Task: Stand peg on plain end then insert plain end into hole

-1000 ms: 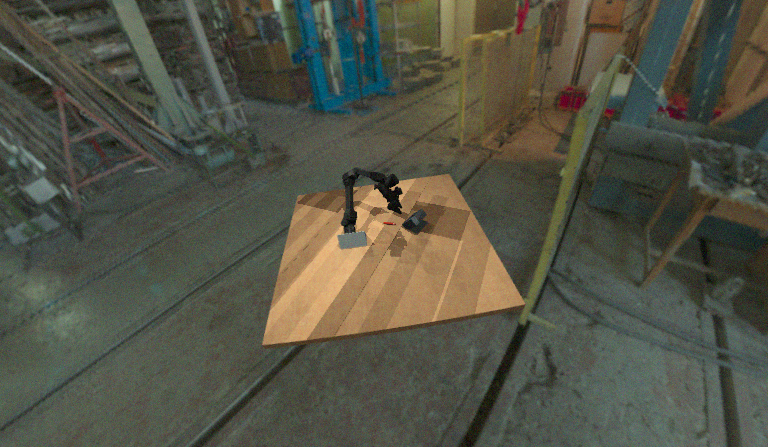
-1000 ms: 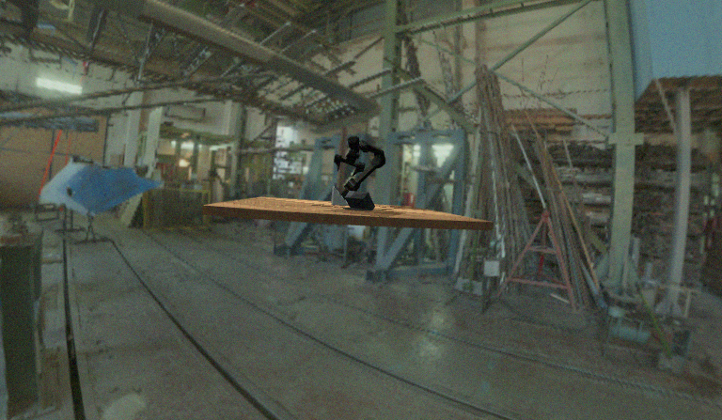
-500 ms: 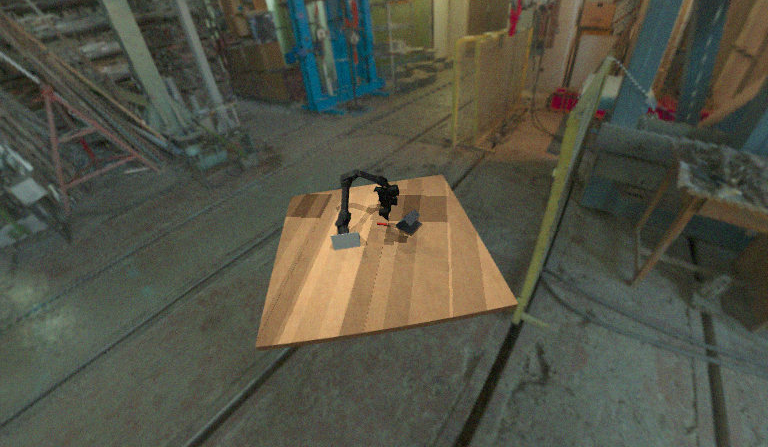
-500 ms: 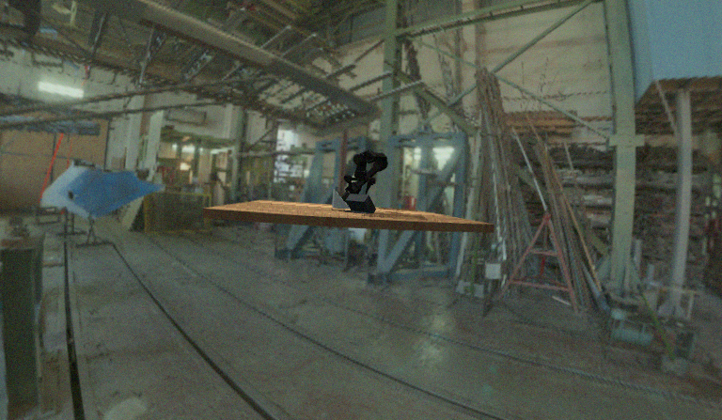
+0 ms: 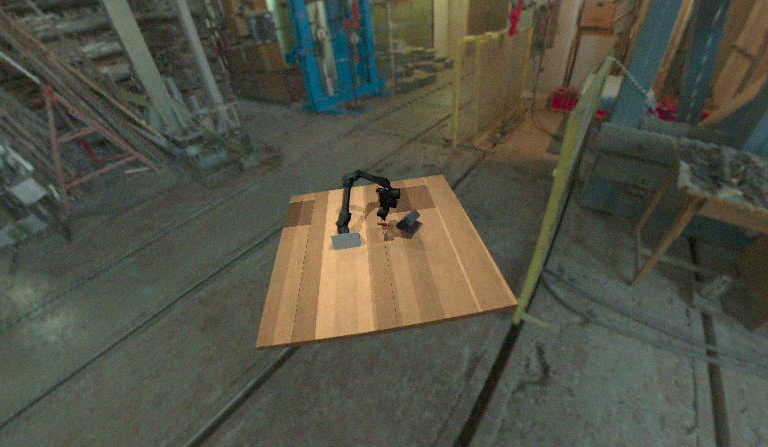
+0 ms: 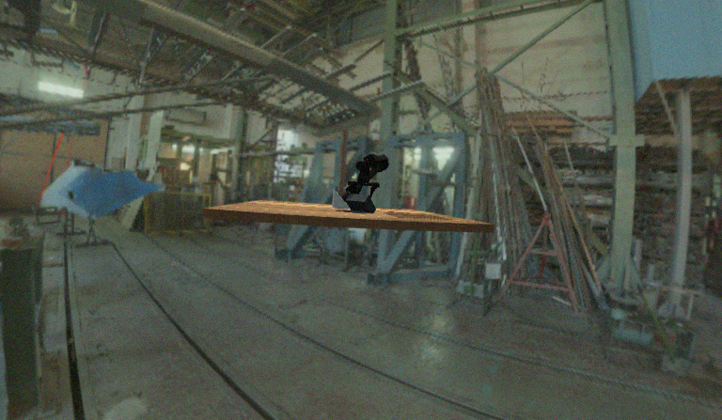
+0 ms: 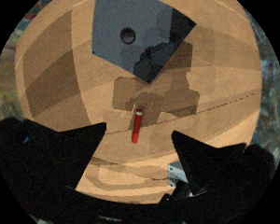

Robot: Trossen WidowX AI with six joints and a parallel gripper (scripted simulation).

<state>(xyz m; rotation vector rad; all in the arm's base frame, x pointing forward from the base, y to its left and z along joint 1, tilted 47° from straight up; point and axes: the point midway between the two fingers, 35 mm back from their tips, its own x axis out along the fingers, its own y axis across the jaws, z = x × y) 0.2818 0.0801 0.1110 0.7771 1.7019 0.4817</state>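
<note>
The red peg lies 70 mm below my gripper tip and 10 mm behind it. Round my gripper tip: dark sloped panel 140 mm ahead, 40 mm below, 10 mm to the right.
</note>
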